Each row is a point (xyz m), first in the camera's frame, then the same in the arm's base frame.
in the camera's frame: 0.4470 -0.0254 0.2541
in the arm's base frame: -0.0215 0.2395 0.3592
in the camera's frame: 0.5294 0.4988 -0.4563
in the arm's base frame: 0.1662 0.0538 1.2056
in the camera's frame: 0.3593 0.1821 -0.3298
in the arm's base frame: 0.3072 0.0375 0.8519
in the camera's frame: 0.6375 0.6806 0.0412
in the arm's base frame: -0.2123 0.4169 1.0748
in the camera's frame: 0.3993 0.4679 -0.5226
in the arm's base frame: 0.3151 0.0613 1.1981
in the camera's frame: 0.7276 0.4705 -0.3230
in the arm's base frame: -0.0621 0.0191 1.1385
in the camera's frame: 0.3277 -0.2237 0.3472
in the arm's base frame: 0.0705 0.2446 0.1273
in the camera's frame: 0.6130 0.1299 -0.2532
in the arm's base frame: 0.0657 -0.0755 0.8088
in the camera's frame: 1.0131 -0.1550 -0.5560
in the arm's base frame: -0.0608 -0.6381 0.8301
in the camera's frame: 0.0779 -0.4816 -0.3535
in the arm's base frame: 0.6859 -0.2175 0.2935
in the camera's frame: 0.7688 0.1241 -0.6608
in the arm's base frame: 0.1425 -0.4160 1.0707
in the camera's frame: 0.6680 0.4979 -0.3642
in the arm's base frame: 0.0034 0.0398 1.1743
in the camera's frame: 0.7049 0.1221 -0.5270
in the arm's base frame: 0.1288 -0.2999 0.9795
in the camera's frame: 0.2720 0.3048 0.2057
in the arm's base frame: 0.0850 0.4910 0.6188
